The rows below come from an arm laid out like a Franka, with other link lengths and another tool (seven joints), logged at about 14 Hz.
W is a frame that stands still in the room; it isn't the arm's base.
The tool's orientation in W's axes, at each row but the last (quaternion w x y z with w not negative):
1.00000 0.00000 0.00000 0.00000
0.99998 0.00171 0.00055 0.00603
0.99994 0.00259 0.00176 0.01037
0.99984 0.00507 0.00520 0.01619
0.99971 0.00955 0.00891 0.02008
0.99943 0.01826 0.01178 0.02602
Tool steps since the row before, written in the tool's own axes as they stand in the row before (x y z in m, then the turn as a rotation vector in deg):
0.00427 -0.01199 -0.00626 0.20 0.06 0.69
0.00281 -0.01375 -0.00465 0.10 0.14 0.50
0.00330 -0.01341 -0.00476 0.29 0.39 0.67
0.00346 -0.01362 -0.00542 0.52 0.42 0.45
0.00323 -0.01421 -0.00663 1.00 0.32 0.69
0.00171 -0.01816 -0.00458 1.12 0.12 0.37
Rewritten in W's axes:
0.00427 -0.01199 -0.00626 0.20 0.06 0.69
0.00297 -0.01370 -0.00470 0.10 0.14 0.50
0.00356 -0.01331 -0.00484 0.28 0.39 0.67
0.00384 -0.01345 -0.00560 0.51 0.43 0.45
0.00367 -0.01394 -0.00696 1.00 0.35 0.68
0.00253 -0.01787 -0.00529 1.12 0.17 0.35

